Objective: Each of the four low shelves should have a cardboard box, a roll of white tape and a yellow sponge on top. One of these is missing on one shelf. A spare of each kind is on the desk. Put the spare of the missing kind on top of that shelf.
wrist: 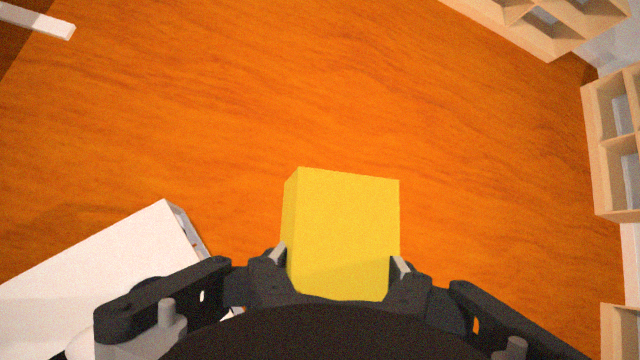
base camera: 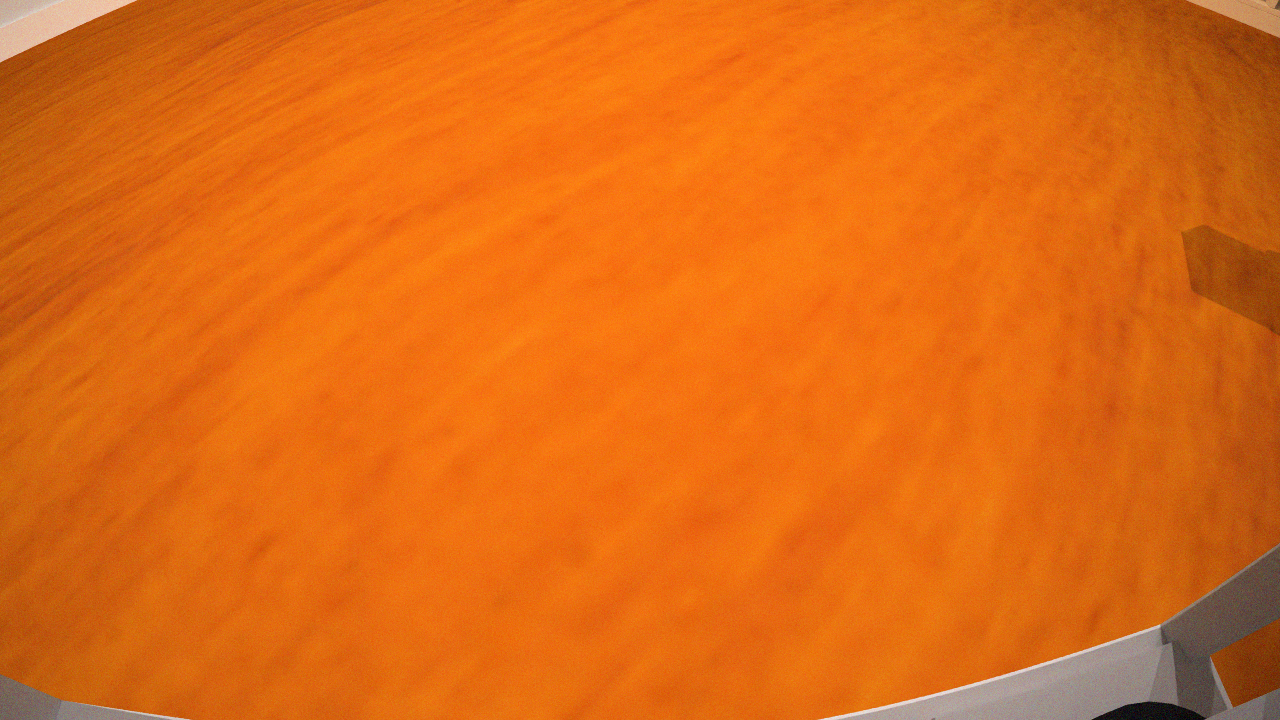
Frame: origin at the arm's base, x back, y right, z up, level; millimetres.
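Where they show: gripper, fingertip midpoint: (wrist: 337, 261).
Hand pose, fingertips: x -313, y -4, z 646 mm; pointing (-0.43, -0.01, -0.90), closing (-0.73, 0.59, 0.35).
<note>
After its pixels a point has its place.
My gripper (wrist: 337, 261) @[z 646, x -312, y -4 mm] is shut on a yellow sponge (wrist: 345, 225) @[z 672, x -320, y -24 mm], which sticks out between the two fingertips above the wooden floor in the wrist view. Part of one light wooden shelf (wrist: 549, 56) @[z -331, x -3089, y 15 mm] shows at the top right, part of a second shelf (wrist: 591, 150) @[z -373, x -2991, y 888 mm] at the right edge, and a corner of a third (wrist: 606, 330) @[z -359, x -2011, y 1910 mm] at the lower right. What stands on top of these shelves is out of view. The cardboard boxes, the tape rolls and the desk top do not show. The gripper does not show in the base camera view.
A white desk foot (wrist: 55, 27) reaches in at the top left of the wrist view. My white base (wrist: 110, 250) @[z -14, x 30, y -192 mm] shows at the lower left. In the base camera view, a pale skirting board (base camera: 53, 28) @[z -372, x -1916, y -1647 mm] runs along the top left, and a dark shadow lies at the right.
</note>
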